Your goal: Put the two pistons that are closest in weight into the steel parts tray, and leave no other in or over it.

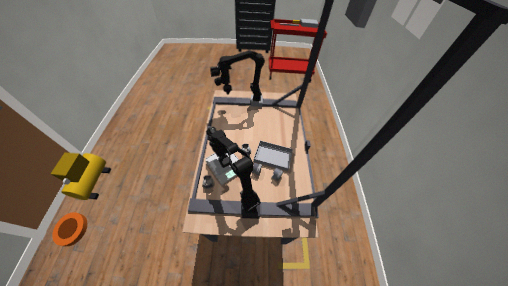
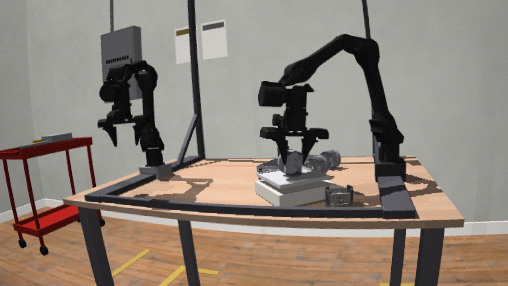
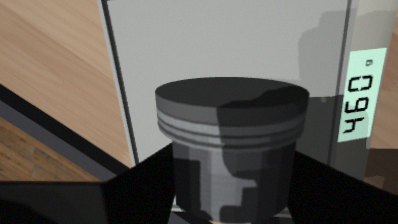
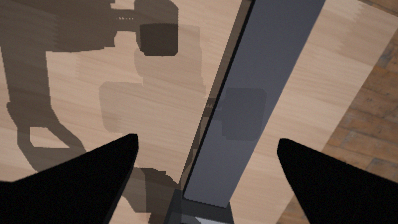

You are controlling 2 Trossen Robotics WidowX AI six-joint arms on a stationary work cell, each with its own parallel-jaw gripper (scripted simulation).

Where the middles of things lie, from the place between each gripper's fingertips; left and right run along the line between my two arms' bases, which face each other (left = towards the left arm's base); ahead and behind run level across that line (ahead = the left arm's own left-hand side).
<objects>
I see my left gripper 1 cm to the left of the scale plate (image 2: 277,178) and 8 cm above it. Round my left hand: steel parts tray (image 1: 269,154) 34 cm behind, 10 cm to the right, 12 cm below; then white scale (image 2: 297,195) 1 cm behind, 9 cm below.
I see my right gripper 56 cm to the right of the scale plate, 14 cm above it and 4 cm past it. Round my right hand: steel parts tray 48 cm to the left, 37 cm behind, 19 cm below; white scale 57 cm to the left, 16 cm below, 5 cm behind.
</objects>
